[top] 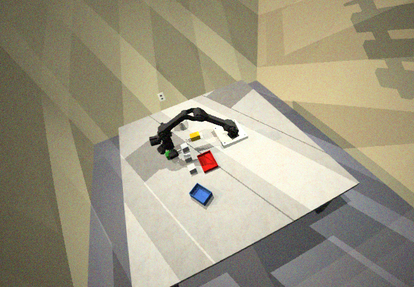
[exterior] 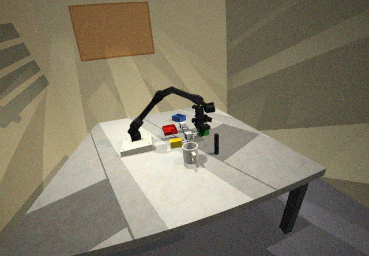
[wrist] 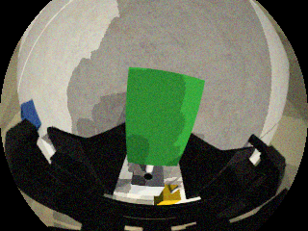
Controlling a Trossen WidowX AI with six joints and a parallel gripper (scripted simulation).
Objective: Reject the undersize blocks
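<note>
My gripper tip is now 18 cm past the yellow block, 5 cm to the left of it and 1 cm below it. The rest, counted from my gripper tip: black cylinder (24 cm to the right, 5 cm above, 4 cm behind); then green GO gauge (2 cm above, 1 cm behind); then steel block (10 cm to the left, 7 cm behind, 2 cm above).
</note>
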